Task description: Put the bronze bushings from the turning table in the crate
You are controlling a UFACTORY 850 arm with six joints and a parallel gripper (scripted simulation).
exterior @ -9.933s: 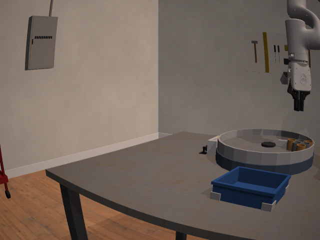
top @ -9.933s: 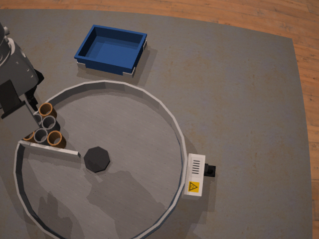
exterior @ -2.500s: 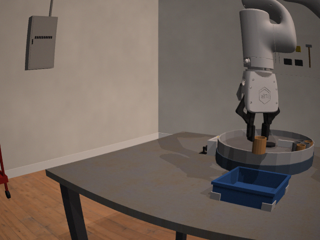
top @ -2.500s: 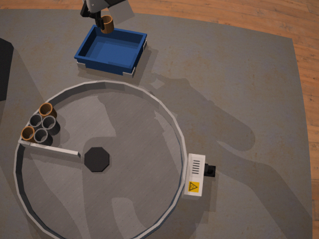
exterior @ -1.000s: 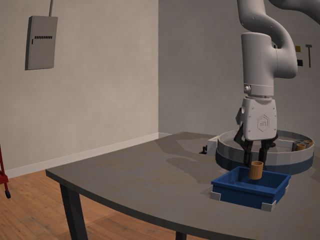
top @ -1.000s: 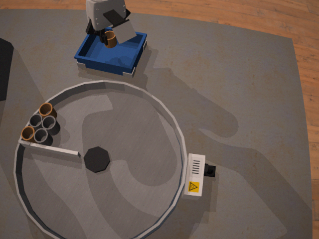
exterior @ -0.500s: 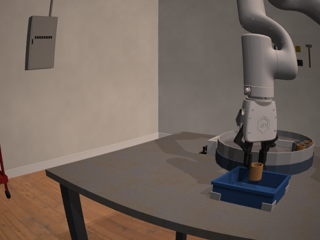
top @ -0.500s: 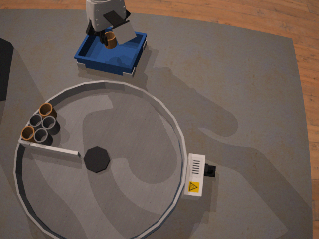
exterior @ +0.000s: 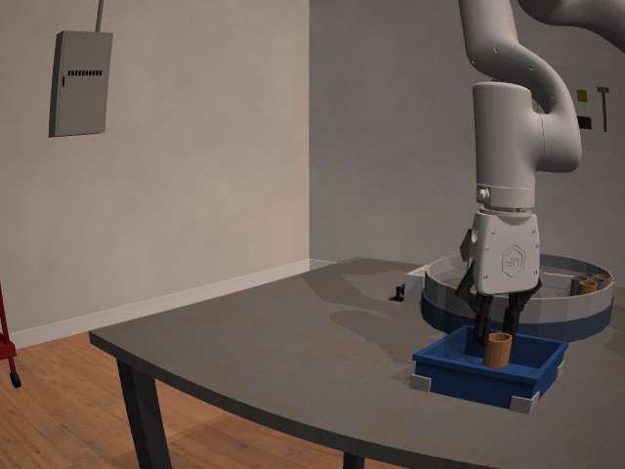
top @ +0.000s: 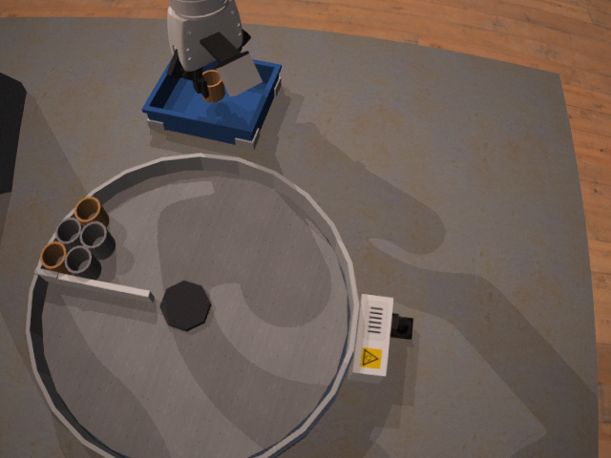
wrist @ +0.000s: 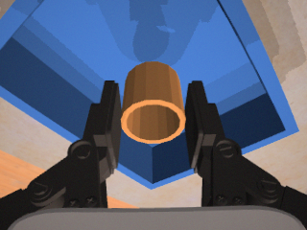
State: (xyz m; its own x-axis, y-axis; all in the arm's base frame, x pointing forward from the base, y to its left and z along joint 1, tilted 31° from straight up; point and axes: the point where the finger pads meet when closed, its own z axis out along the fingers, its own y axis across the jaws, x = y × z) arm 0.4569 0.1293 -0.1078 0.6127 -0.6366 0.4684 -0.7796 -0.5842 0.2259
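The blue crate lies 50 mm below my hand, 10 mm to the left of it and 10 mm behind it. The rest, counted from my hand: turning table 360 mm to the right, 30 mm below.
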